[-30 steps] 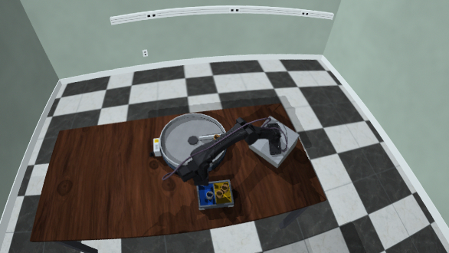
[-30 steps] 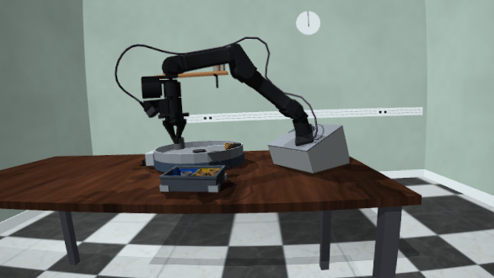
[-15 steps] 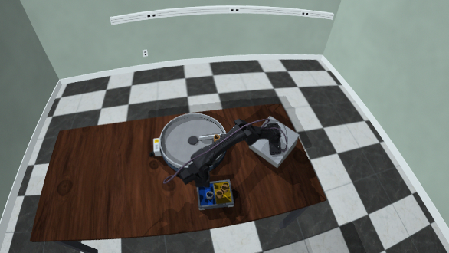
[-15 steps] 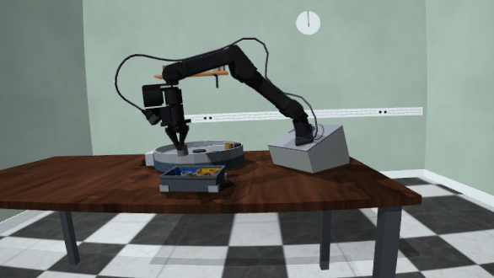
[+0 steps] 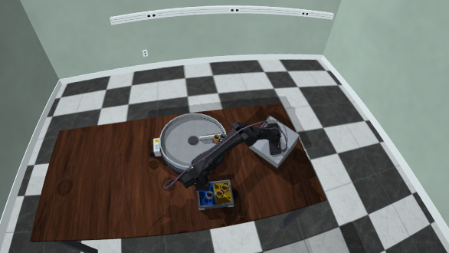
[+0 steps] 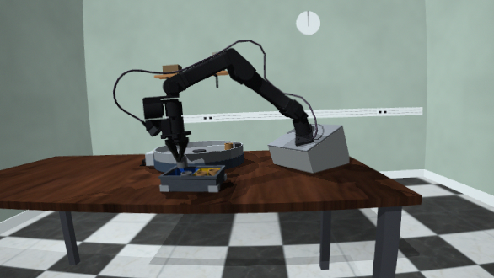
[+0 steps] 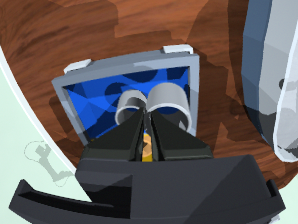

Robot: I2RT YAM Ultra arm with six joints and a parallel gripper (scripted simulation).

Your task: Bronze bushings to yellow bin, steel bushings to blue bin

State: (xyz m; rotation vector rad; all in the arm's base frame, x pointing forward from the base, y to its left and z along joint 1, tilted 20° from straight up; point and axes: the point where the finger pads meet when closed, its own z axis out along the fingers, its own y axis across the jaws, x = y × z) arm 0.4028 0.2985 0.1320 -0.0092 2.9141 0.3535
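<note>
Right now the blue bin is 7 cm below my hand, 2 cm to the left of it and 2 cm behind it. Round my hand: grey turntable (34 cm to the right, 9 cm ahead, 3 cm below); then yellow bin (10 cm behind, 7 cm below); then bin tray (6 cm below, 6 cm behind, 1 cm to the left).
</note>
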